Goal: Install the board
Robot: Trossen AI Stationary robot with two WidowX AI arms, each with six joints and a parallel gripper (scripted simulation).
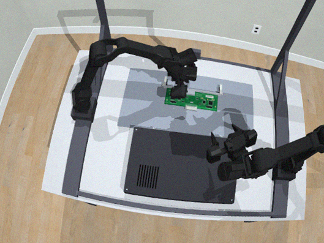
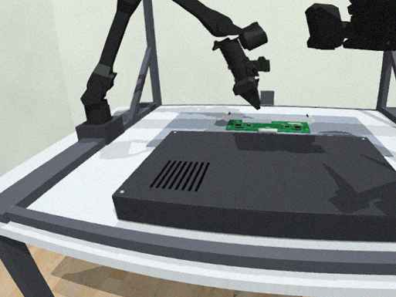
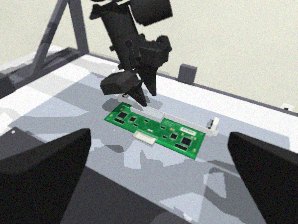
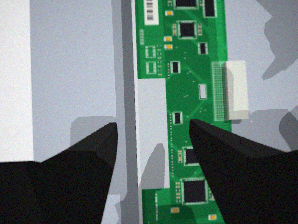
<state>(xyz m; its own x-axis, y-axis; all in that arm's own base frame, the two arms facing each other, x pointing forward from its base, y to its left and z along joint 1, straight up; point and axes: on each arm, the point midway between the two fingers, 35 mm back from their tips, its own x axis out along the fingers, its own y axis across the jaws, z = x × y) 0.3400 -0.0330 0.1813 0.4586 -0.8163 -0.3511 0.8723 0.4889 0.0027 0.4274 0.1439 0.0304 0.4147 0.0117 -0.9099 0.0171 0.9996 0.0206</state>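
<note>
Now: the green board 7 cm below my right hand, 4 cm to the left of it and 1 cm behind it. From my right hand the other things lie so: black enclosure (31 cm ahead, 10 cm to the left, 5 cm below); then grey mat (9 cm below, 5 cm to the left, 4 cm ahead).
</note>
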